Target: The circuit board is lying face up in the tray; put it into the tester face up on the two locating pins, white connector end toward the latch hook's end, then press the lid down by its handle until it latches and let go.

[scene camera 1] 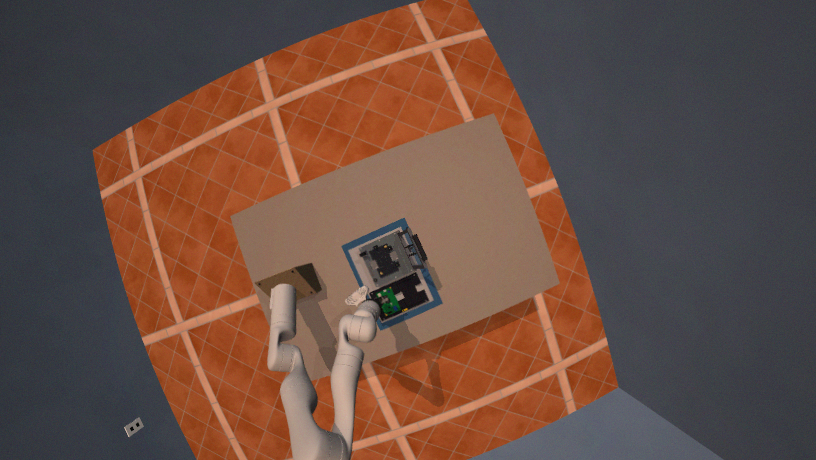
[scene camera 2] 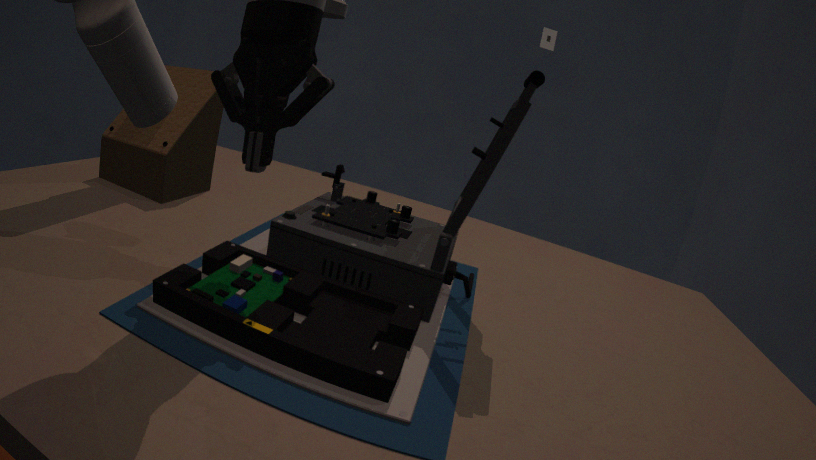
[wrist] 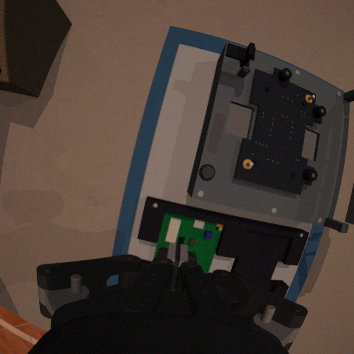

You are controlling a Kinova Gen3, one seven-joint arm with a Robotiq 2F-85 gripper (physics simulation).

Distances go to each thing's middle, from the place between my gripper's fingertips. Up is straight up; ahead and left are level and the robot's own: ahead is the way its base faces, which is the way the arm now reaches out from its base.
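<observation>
The black pin plate (scene camera 2: 366, 216) is 5 cm below my hand, 15 cm to the left of it and 6 cm ahead of it. Then there's the tester lid (scene camera 2: 489, 159), which sits 7 cm above my hand, 17 cm to the left of it and 18 cm ahead of it. As for the green circuit board (scene camera 2: 241, 286), my hand is 3 cm short of it, 4 cm to the left of it and 9 cm above it.
</observation>
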